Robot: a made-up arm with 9 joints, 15 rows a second.
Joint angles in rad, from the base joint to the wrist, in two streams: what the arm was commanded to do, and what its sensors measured. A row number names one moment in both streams.
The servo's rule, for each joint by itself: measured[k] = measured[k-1] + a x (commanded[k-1-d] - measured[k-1]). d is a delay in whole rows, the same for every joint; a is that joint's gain. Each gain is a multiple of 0.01, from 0.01 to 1. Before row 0 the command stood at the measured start. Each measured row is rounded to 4 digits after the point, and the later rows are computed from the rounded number. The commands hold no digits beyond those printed.
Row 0, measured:
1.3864, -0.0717, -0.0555, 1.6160, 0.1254, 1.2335, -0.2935, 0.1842, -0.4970
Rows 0 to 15, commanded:
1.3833, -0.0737, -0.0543, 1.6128, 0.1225, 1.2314, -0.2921, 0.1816, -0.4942
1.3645, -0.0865, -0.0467, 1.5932, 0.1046, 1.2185, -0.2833, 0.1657, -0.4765
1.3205, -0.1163, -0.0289, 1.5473, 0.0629, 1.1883, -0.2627, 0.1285, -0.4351
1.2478, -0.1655, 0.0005, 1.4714, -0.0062, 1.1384, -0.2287, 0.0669, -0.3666
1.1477, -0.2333, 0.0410, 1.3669, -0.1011, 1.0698, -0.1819, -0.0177, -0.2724
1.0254, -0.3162, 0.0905, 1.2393, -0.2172, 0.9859, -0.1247, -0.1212, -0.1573
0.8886, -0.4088, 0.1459, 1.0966, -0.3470, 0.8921, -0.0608, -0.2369, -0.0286
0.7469, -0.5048, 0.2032, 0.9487, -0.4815, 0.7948, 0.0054, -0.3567, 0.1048
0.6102, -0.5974, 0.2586, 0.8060, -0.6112, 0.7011, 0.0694, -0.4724, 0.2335
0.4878, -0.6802, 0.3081, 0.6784, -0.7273, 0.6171, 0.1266, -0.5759, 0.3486
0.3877, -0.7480, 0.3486, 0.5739, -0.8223, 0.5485, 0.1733, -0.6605, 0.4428
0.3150, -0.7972, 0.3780, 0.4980, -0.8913, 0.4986, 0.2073, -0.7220, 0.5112
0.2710, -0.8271, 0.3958, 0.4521, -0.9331, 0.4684, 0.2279, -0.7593, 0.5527
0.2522, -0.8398, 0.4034, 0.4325, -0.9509, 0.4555, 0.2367, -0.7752, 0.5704
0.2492, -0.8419, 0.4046, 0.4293, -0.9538, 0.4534, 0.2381, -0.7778, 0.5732
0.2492, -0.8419, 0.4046, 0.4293, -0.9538, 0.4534, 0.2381, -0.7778, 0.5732
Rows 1 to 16, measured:
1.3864, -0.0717, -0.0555, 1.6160, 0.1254, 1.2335, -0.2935, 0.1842, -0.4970
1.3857, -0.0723, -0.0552, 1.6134, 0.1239, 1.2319, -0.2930, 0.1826, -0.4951
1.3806, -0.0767, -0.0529, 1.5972, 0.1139, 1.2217, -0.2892, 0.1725, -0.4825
1.3662, -0.0890, -0.0464, 1.5573, 0.0874, 1.1963, -0.2789, 0.1461, -0.4503
1.3378, -0.1127, -0.0337, 1.4886, 0.0387, 1.1523, -0.2593, 0.0986, -0.3934
1.2922, -0.1501, -0.0135, 1.3912, -0.0340, 1.0896, -0.2291, 0.0288, -0.3111
1.2282, -0.2016, 0.0146, 1.2697, -0.1293, 1.0108, -0.1884, -0.0612, -0.2065
1.1467, -0.2658, 0.0501, 1.1312, -0.2425, 0.9206, -0.1386, -0.1666, -0.0855
1.0507, -0.3399, 0.0914, 0.9852, -0.3668, 0.8250, -0.0824, -0.2807, 0.0439
0.9450, -0.4197, 0.1365, 0.8418, -0.4939, 0.7308, -0.0232, -0.3957, 0.1728
0.8353, -0.5005, 0.1828, 0.7111, -0.6153, 0.6444, 0.0352, -0.5038, 0.2923
0.7279, -0.5772, 0.2276, 0.6013, -0.7229, 0.5715, 0.0891, -0.5978, 0.3946
0.6288, -0.6454, 0.2682, 0.5187, -0.8105, 0.5161, 0.1352, -0.6723, 0.4739
0.5429, -0.7017, 0.3027, 0.4654, -0.8743, 0.4798, 0.1714, -0.7245, 0.5275
0.4731, -0.7445, 0.3299, 0.4391, -0.9141, 0.4613, 0.1969, -0.7549, 0.5567
0.4194, -0.7747, 0.3501, 0.4313, -0.9347, 0.4553, 0.2130, -0.7686, 0.5679
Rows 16 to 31, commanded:
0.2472, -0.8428, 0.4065, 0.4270, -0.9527, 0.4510, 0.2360, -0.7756, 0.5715
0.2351, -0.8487, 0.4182, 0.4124, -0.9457, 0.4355, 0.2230, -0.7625, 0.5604
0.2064, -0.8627, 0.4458, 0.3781, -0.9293, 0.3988, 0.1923, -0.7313, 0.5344
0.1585, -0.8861, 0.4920, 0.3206, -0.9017, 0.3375, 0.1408, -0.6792, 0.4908
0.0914, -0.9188, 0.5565, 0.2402, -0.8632, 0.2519, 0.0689, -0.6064, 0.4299
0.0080, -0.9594, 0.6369, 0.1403, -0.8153, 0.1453, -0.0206, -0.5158, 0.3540
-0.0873, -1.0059, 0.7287, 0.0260, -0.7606, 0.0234, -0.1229, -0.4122, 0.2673
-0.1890, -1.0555, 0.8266, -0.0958, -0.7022, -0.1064, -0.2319, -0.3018, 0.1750
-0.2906, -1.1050, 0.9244, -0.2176, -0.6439, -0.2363, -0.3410, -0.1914, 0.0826
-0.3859, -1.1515, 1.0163, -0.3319, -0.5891, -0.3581, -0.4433, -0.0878, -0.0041
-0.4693, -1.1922, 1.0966, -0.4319, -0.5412, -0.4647, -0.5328, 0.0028, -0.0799
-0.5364, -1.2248, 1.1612, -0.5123, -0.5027, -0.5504, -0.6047, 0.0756, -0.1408
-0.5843, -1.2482, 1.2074, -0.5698, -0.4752, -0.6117, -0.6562, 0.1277, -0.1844
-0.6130, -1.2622, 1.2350, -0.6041, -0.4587, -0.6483, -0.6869, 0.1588, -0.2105
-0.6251, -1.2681, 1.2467, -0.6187, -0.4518, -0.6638, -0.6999, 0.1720, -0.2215
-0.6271, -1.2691, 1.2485, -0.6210, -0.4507, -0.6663, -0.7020, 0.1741, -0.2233
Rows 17 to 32, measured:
0.3786, -0.7955, 0.3648, 0.4297, -0.9446, 0.4539, 0.2228, -0.7741, 0.5715
0.3471, -0.8102, 0.3761, 0.4275, -0.9488, 0.4517, 0.2279, -0.7750, 0.5715
0.3202, -0.8221, 0.3875, 0.4154, -0.9472, 0.4394, 0.2260, -0.7675, 0.5640
0.2929, -0.8347, 0.4032, 0.3856, -0.9379, 0.4085, 0.2129, -0.7458, 0.5439
0.2606, -0.8506, 0.4272, 0.3336, -0.9191, 0.3545, 0.1848, -0.7058, 0.5078
0.2200, -0.8717, 0.4621, 0.2589, -0.8900, 0.2765, 0.1396, -0.6462, 0.4548
0.1691, -0.8989, 0.5093, 0.1640, -0.8512, 0.1768, 0.0771, -0.5680, 0.3863
0.1076, -0.9321, 0.5685, 0.0536, -0.8041, 0.0602, -0.0009, -0.4745, 0.3054
0.0364, -0.9704, 0.6382, -0.0659, -0.7511, -0.0664, -0.0910, -0.3709, 0.2167
-0.0421, -1.0121, 0.7155, -0.1873, -0.6954, -0.1955, -0.1885, -0.2632, 0.1255
-0.1246, -1.0553, 0.7967, -0.3030, -0.6401, -0.3191, -0.2879, -0.1580, 0.0374
-0.2073, -1.0977, 0.8777, -0.4061, -0.5887, -0.4298, -0.3834, -0.0615, -0.0424
-0.2863, -1.1371, 0.9542, -0.4911, -0.5440, -0.5215, -0.4697, 0.0208, -0.1093
-0.3578, -1.1715, 1.0226, -0.5541, -0.5082, -0.5901, -0.5424, 0.0849, -0.1604
-0.4190, -1.1996, 1.0799, -0.5941, -0.4825, -0.6343, -0.5988, 0.1292, -0.1945
-0.4685, -1.2208, 1.1249, -0.6138, -0.4665, -0.6567, -0.6382, 0.1549, -0.2129

